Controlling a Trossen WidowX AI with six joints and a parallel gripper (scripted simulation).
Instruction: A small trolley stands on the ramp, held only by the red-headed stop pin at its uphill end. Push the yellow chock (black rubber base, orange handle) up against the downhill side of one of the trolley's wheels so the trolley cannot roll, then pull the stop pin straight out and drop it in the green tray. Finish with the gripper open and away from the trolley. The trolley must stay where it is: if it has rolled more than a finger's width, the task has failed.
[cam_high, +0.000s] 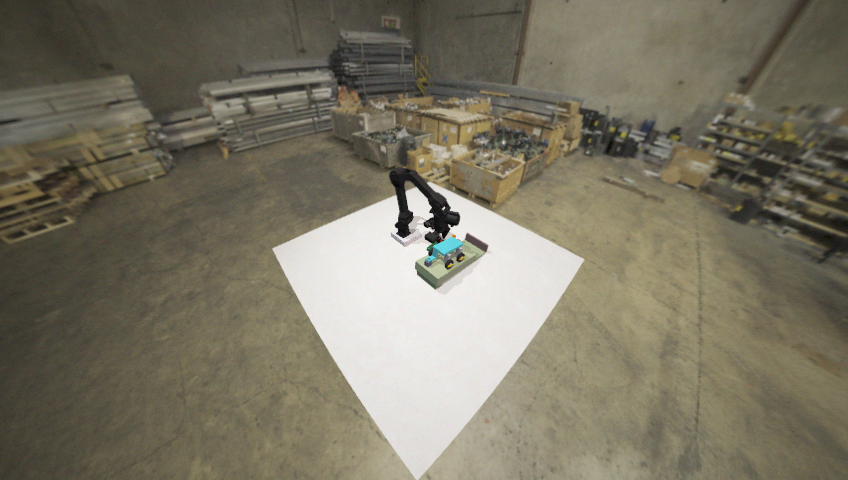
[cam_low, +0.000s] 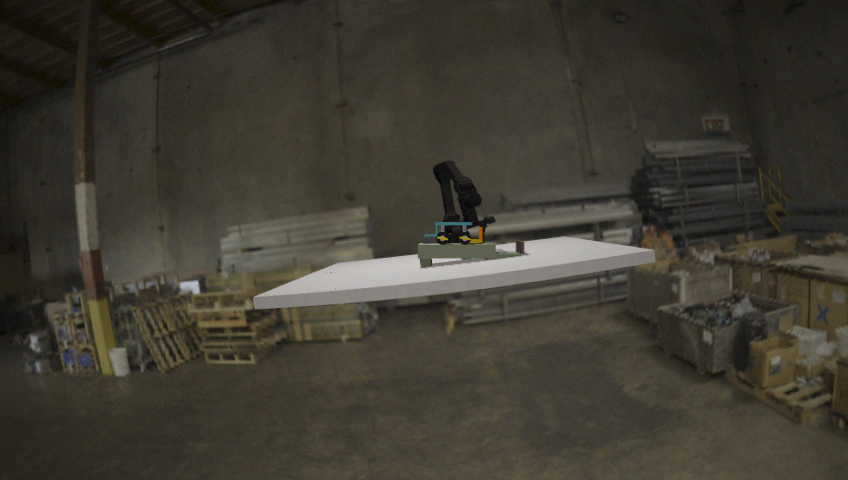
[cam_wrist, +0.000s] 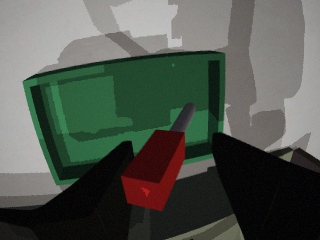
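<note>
Right now the red-headed stop pin is right at my gripper tip. The rest, counted from my gripper tip: yellow chock (80 mm ahead, 20 mm to the right, 40 mm above); then grey-green ramp (120 mm ahead, 110 mm to the right); then green tray (20 mm to the right, 60 mm below).
</note>
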